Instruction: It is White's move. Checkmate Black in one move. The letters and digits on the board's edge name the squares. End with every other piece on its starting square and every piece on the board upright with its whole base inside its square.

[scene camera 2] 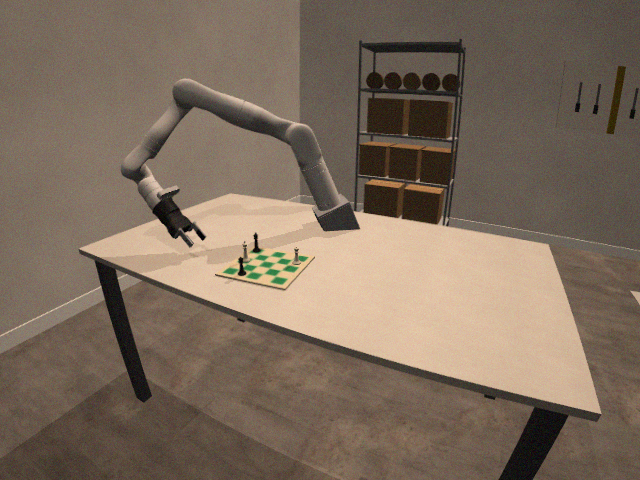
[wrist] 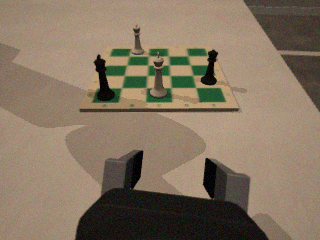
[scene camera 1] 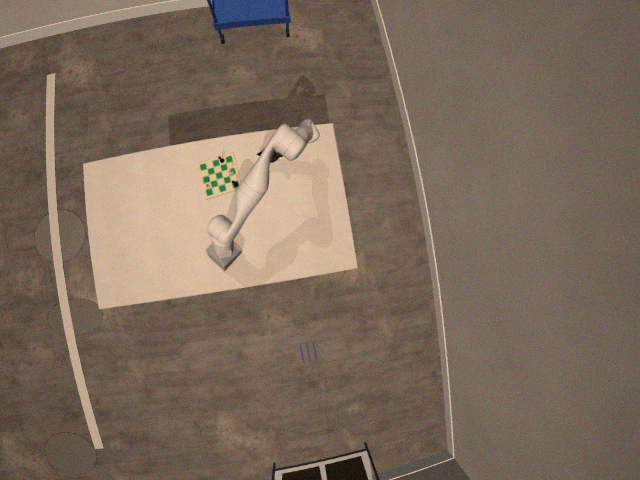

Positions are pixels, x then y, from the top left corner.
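I can see a chessboard in scene camera 2 (pixel 271 268), and the wrist view and scene camera 1 show it to me as well. On the chessboard, (scene camera 1: pixel 213 172) and (wrist: pixel 173 63) are the same spot.
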